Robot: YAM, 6 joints.
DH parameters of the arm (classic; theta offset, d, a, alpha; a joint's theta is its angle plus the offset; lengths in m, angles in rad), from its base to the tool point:
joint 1: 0 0.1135 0.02 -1.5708
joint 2: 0 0 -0.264 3.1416
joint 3: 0.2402 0 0.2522 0
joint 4: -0.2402 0 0.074 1.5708
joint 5: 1.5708 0 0 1.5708
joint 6: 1.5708 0.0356 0 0
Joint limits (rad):
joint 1: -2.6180..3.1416
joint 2: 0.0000..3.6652
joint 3: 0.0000..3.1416
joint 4: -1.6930..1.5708
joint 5: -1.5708..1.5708
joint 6: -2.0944..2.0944
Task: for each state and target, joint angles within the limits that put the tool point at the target. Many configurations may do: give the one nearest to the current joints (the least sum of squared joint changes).
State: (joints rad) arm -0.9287 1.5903 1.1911 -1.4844 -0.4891 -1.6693
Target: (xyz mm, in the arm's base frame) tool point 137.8 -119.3 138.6
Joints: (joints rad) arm -0.8041 1.7567 0.8080 -1.4647 -0.4816 -1.6693
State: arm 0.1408 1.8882 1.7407 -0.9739 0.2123 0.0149
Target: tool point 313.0 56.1 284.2
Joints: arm 0.2001 1.6616 1.4783 -1.1824 0.2048 0.0149
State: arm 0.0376 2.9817 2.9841 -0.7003 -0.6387 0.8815
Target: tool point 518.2 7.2 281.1
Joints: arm -0.0288 2.5789 2.8140 -1.2903 -0.6700 0.8815
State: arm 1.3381 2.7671 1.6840 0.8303 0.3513 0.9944
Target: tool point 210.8 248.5 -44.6
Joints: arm 0.9159 2.4182 0.7816 0.7129 0.4608 0.9944
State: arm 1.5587 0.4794 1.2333 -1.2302 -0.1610 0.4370
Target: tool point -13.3 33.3 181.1
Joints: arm 1.6951 0.3984 0.4492 -1.4696 -0.2576 0.4370
